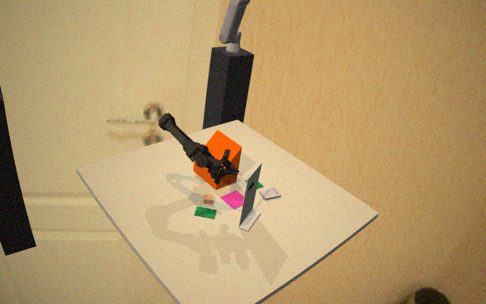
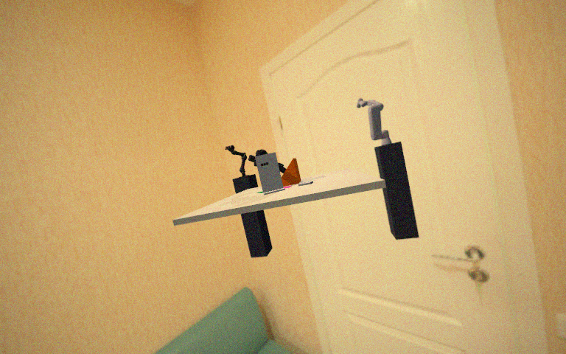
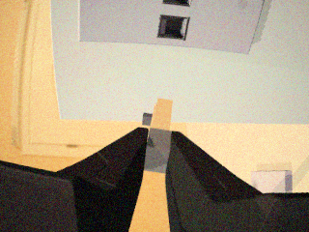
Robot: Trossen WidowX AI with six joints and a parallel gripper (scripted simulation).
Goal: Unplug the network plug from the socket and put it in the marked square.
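The magenta square lies 250 mm below my gripper tip, 70 mm to the left of it and 70 mm behind it. Also, from my gripper tip: upright grey panel 110 mm below, 100 mm ahead, 20 mm to the left; then network plug right at my gripper tip.
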